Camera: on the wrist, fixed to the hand. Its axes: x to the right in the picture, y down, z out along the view.
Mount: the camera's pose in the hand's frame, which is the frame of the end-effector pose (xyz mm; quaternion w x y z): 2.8 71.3 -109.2 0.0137 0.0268 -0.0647 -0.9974
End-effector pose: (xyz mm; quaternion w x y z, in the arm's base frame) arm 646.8 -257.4 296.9 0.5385 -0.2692 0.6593 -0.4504
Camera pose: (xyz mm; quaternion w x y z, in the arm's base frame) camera 551.3 -194.5 234.1 0.3920 0.6760 0.3064 0.5436
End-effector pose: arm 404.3 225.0 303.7 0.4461 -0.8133 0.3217 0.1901
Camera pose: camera 359.3 103.3 316.9 0.2383 -0.3078 -0.8306 -0.3983
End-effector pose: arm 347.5 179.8 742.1 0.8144 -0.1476 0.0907 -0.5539
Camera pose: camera 377.0 186.4 615.2 0.5315 0.1065 0.2135 0.8128
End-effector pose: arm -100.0 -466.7 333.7 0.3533 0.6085 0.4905 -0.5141
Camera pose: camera -1.1 -383.2 349.9 0.4925 0.5047 -0.5770 0.4120
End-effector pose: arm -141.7 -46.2 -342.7 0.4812 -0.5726 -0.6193 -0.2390
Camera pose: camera -39.2 -120.9 -312.3 0.2565 -0.6073 0.6171 0.4296
